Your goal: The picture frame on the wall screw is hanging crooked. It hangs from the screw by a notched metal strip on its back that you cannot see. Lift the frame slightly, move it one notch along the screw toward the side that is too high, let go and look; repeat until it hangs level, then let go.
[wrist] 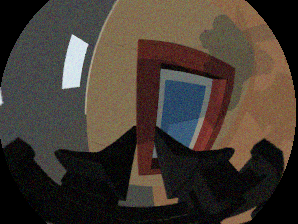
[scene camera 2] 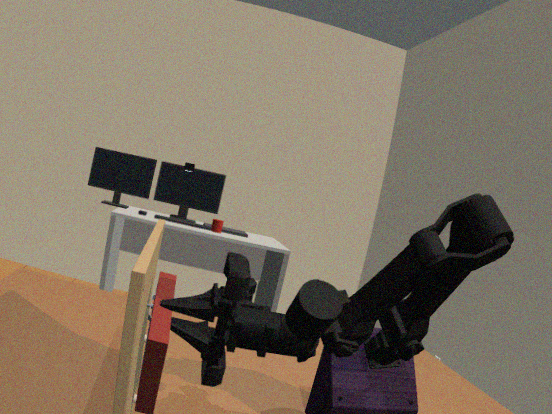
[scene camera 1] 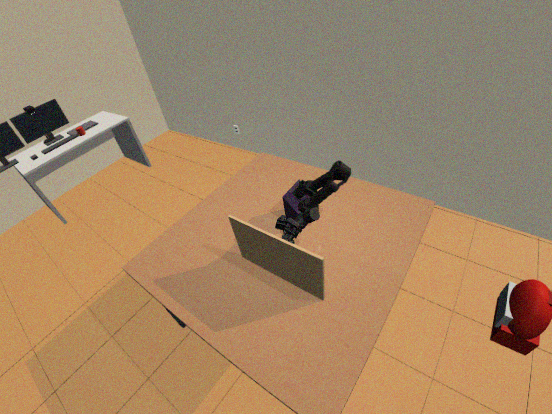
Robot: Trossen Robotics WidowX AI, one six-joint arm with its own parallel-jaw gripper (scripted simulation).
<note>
In view: the gripper (scene camera 2: 159,310), a picture frame (wrist: 185,92) and a wooden wall board (scene camera 1: 304,269).
The gripper is seen too in the wrist view (wrist: 145,129). The wooden wall board is seen too in the wrist view (wrist: 111,109). Scene camera 1 does not show the picture frame, which is hidden by the wooden wall board.
</note>
